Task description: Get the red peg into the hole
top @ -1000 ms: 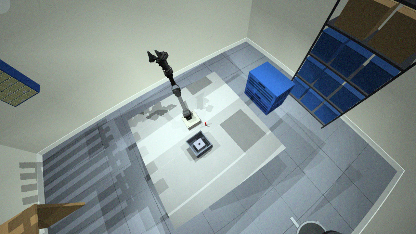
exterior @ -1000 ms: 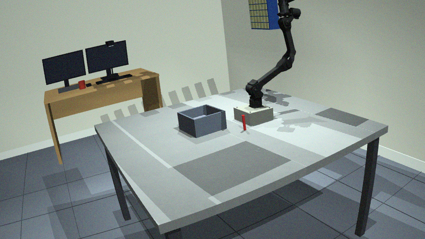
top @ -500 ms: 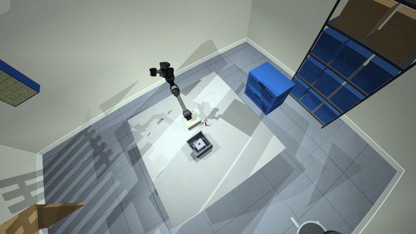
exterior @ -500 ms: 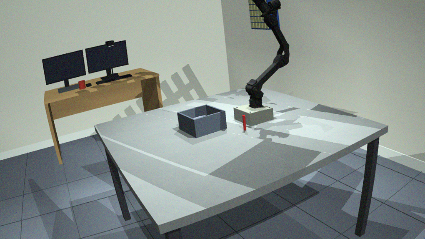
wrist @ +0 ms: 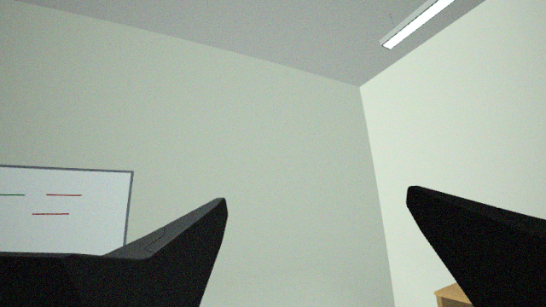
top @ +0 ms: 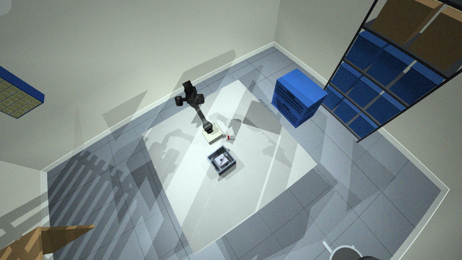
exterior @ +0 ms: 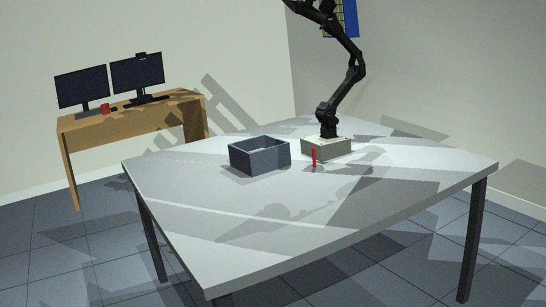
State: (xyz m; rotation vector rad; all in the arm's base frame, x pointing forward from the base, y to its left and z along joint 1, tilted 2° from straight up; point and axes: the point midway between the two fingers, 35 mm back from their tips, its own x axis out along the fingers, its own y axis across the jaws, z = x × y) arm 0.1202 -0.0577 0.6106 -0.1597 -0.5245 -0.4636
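The red peg is 3 cm ahead of my gripper tip, 21 cm to the left of it and 66 cm below it. The rest, counted from my gripper tip: pale plate: 20 cm ahead, 4 cm to the left, 65 cm below; grey box: 20 cm ahead, 4 cm to the left, 67 cm below.
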